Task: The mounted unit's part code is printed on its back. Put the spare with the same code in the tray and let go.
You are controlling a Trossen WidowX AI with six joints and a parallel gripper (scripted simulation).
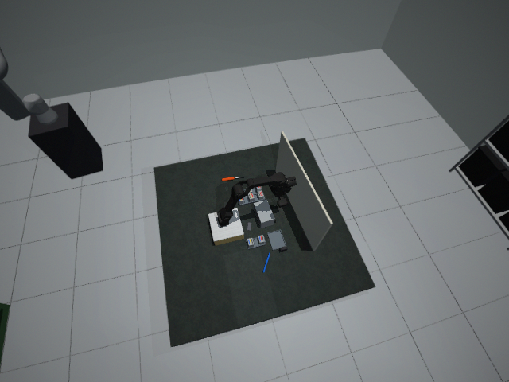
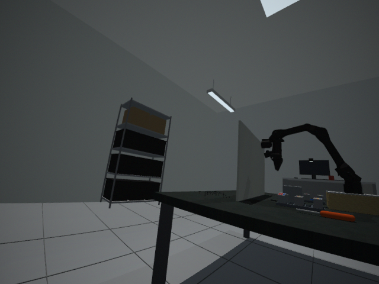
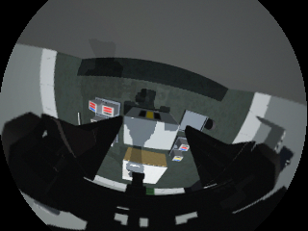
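My gripper tip is now 220 mm to the right of the spare, 150 mm above it and 120 mm past it. Also, from my gripper tip: tall upright panel (150 mm ahead, 30 mm above, 10 mm to the right); grey tray (200 mm to the right, 190 mm below, 70 mm behind); blue pen (320 mm to the right, 190 mm below, 190 mm behind).
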